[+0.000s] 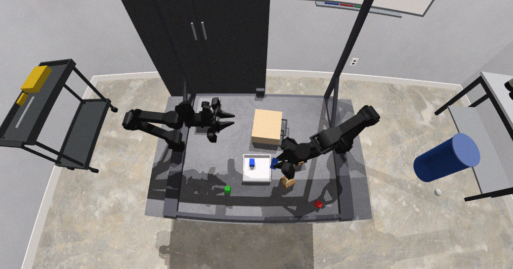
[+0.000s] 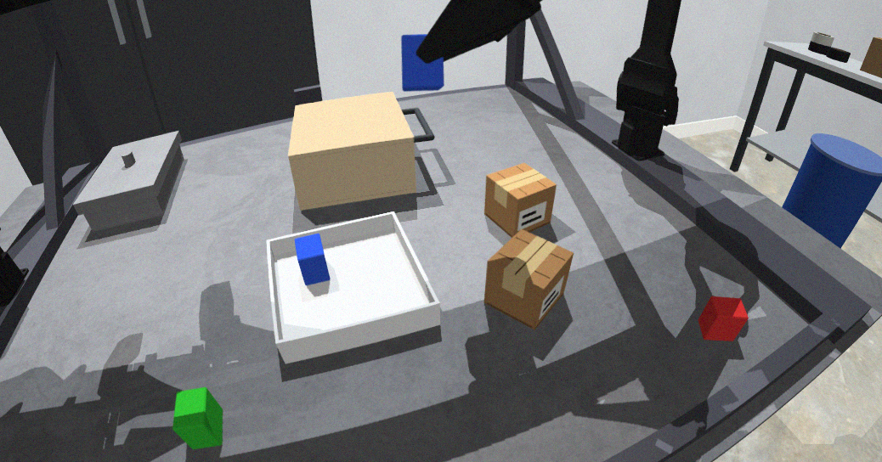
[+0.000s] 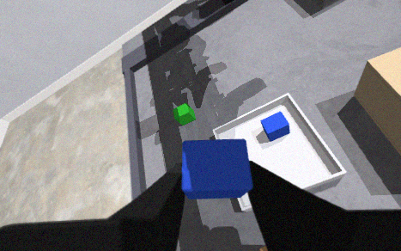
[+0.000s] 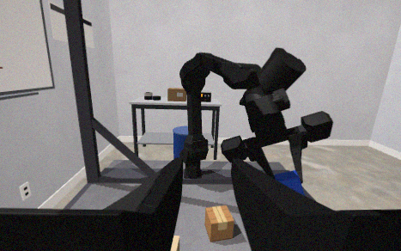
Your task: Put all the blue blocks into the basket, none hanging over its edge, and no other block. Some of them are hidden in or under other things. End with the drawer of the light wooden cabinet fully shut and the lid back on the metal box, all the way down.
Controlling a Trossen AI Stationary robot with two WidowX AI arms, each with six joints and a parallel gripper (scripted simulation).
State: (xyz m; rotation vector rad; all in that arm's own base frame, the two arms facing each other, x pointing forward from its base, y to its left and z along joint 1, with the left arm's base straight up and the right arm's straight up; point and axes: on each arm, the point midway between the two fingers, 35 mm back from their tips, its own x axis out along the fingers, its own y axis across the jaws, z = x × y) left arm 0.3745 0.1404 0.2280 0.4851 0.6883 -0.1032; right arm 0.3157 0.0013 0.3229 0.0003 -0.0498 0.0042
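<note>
Now: the white basket 23 cm below my left hand, 10 cm to the right of it and 4 cm behind it. Round my left hand: light wooden cabinet: 27 cm behind, 21 cm below, 4 cm to the right; drawer: 26 cm behind, 21 cm below, 3 cm to the right; green block: 25 cm to the right, 23 cm below, 8 cm ahead.
</note>
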